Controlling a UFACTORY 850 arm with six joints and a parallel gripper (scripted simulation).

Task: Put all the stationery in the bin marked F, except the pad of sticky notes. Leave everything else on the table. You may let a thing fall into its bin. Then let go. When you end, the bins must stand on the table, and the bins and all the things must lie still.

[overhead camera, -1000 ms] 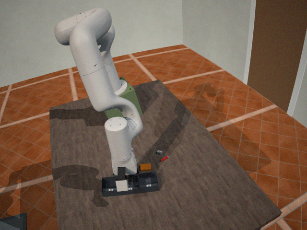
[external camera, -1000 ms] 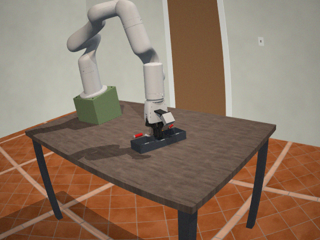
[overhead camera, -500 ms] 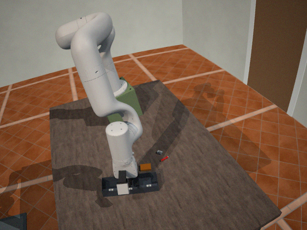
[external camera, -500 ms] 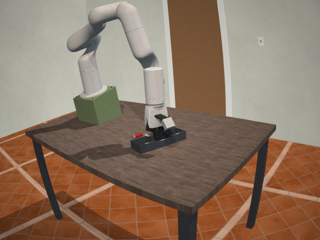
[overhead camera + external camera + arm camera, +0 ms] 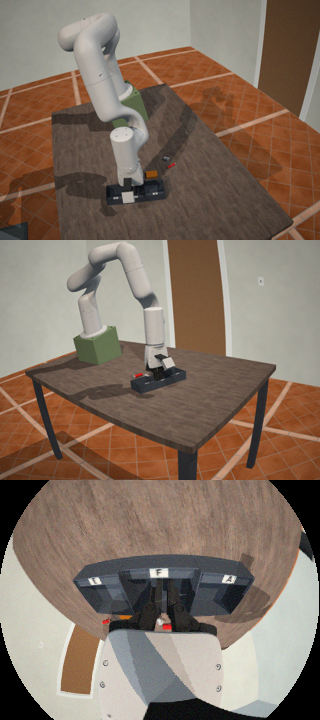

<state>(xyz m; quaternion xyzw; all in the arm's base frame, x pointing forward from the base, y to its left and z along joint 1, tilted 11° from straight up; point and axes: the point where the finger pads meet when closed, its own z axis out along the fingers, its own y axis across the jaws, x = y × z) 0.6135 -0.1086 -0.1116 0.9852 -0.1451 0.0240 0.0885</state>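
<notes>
The dark three-compartment bin lies 2 cm below my hand and 1 cm to the left of it. The rest, counted from my hand: silver bolt: 11 cm behind, 4 cm to the left, 3 cm below; red marker: 15 cm behind, 3 cm below, 2 cm to the left; orange sticky-note pad: 11 cm to the left, 9 cm behind, 3 cm below.
</notes>
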